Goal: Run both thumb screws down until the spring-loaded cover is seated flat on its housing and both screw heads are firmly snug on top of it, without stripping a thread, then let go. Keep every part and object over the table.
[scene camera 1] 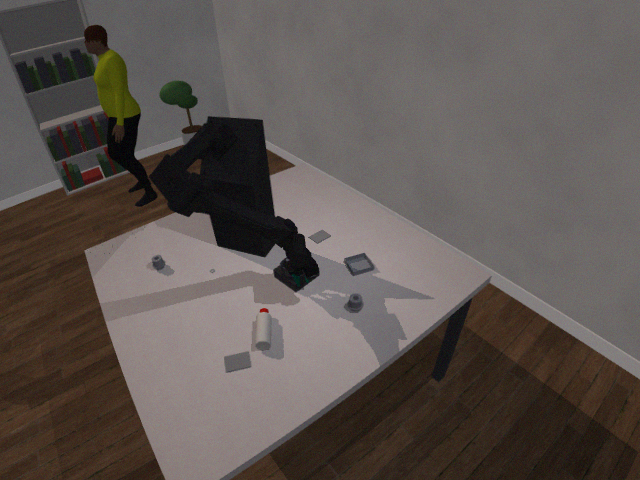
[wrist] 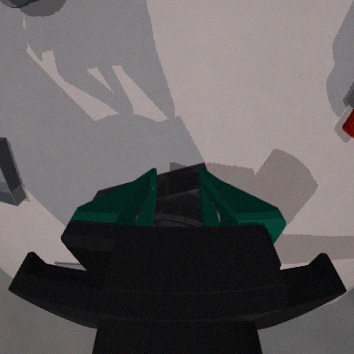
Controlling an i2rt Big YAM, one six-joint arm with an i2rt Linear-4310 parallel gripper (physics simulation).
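Places are measured from the arm's base along level axes (x ahead, y left, z up), in metres.
Pixels of known places: gripper, between the fingertips: (scene camera 1: 302,284) (wrist: 177,174); arm's base, origin of its link: (scene camera 1: 221,142).
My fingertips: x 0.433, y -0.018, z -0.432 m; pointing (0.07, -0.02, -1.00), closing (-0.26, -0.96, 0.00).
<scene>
Ahead of a thing's pixels: the offset from my fingertips to its middle. "spot": to the spot under its first point.
The dark housing @[0.078 m back, 0.037 m left, 0.007 m down] (scene camera 1: 282,277) (wrist: 181,186) stands on the table under the arm's wrist. Part of the cover's round dark rim @[spot: 0.027 m back, 0.008 m left, 0.021 m up] (wrist: 176,219) shows between the fingers in the wrist view; the rest is hidden by the gripper. Neither thumb screw's head can be made out in either view, so their height and how the cover sits cannot be told. My gripper (scene camera 1: 300,280) (wrist: 177,174) is over the housing with its green fingers partly closed, a narrow gap between them and nothing seen held.
A grey tray @[0.059 m ahead, 0.247 m left, 0.025 m down] (scene camera 1: 358,272) (wrist: 11,181) and a grey knobbed part @[0.195 m ahead, 0.071 m left, 0.011 m down] (scene camera 1: 355,301) are right of the housing. A white bottle @[0.051 m ahead, 0.223 m right, 0.010 m down] (scene camera 1: 263,330) with a red cap @[0.003 m ahead, 0.184 m right, 0.010 m down] (scene camera 1: 263,311) (wrist: 349,125) lies nearer the front. Flat grey plates @[0.194 m back, 0.275 m left, 0.034 m down] (scene camera 1: 319,236) @[0.083 m ahead, 0.360 m right, 0.034 m down] (scene camera 1: 237,361), another knobbed part @[0.545 m back, 0.338 m right, 0.011 m down] (scene camera 1: 158,261) and a small ring lie around.
</scene>
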